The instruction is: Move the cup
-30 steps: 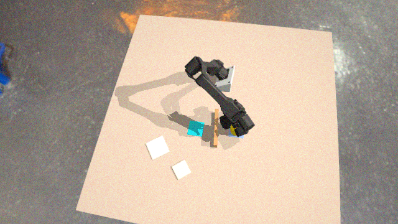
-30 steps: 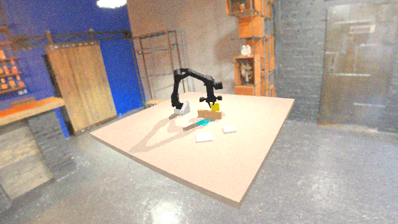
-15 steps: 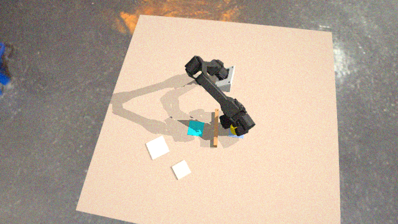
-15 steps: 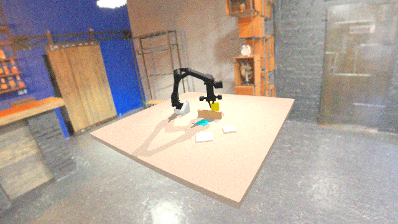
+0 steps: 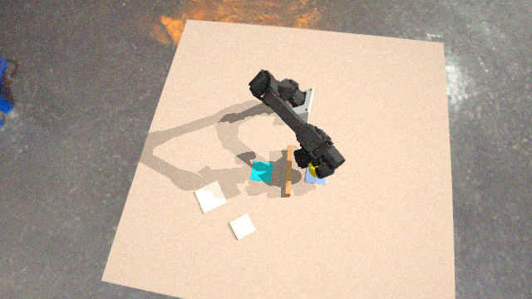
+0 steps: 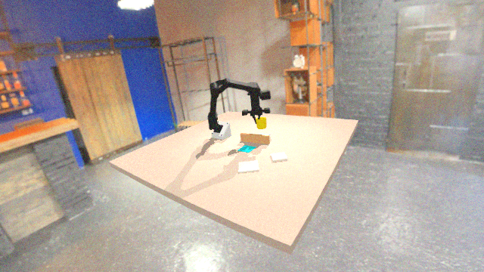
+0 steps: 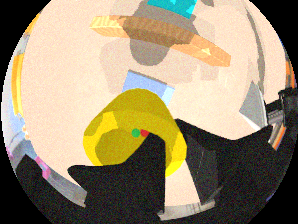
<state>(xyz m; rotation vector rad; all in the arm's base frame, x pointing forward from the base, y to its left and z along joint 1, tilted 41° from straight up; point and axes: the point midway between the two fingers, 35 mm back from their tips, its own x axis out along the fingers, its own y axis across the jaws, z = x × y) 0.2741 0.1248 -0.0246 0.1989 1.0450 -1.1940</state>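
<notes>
Now: the low wooden bar 9 cm to the right of my gripper tip, 8 cm below it and 4 cm ahead of it. Round my gripper tip: yellow cup (2 cm to the left, 2 cm ahead); light blue pad (10 cm below, 2 cm to the left, 2 cm ahead).
</notes>
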